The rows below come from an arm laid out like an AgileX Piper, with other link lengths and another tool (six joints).
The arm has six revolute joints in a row. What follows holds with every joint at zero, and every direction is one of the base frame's.
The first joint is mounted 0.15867 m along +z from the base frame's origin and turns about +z.
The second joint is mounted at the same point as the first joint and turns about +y.
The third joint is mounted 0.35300 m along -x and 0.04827 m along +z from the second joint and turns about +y.
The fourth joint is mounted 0.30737 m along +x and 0.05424 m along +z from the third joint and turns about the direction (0.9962, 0, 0.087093).
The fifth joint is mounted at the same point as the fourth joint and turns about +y.
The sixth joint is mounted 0.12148 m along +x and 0.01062 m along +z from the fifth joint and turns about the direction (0.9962, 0, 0.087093).
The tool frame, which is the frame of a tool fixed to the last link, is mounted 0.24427 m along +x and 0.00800 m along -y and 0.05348 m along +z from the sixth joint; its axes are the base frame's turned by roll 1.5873, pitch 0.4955 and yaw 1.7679 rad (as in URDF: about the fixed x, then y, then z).
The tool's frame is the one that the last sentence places.
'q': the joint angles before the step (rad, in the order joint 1, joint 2, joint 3, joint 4, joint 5, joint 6). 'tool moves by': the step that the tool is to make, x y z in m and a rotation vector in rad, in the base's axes. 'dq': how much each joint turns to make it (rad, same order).
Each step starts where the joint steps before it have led.
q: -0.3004, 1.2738, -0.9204, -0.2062, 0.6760, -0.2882
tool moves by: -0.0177, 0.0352, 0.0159, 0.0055, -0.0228, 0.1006
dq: 0.0000, -0.1105, 0.0469, 0.1169, 0.0282, -0.1666
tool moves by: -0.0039, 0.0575, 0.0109, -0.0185, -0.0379, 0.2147
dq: 0.0000, -0.0878, 0.0558, 0.2041, -0.0073, -0.3264
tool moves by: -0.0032, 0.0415, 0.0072, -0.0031, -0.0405, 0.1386
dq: -0.0002, -0.0523, 0.0419, 0.1558, -0.0021, -0.2208
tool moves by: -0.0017, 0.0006, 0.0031, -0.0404, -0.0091, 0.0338
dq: 0.0003, -0.0135, 0.0055, -0.0046, -0.0050, -0.0468
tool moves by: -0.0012, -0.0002, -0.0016, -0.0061, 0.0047, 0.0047
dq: 0.0000, -0.0001, 0.0010, -0.0042, 0.0026, -0.0047
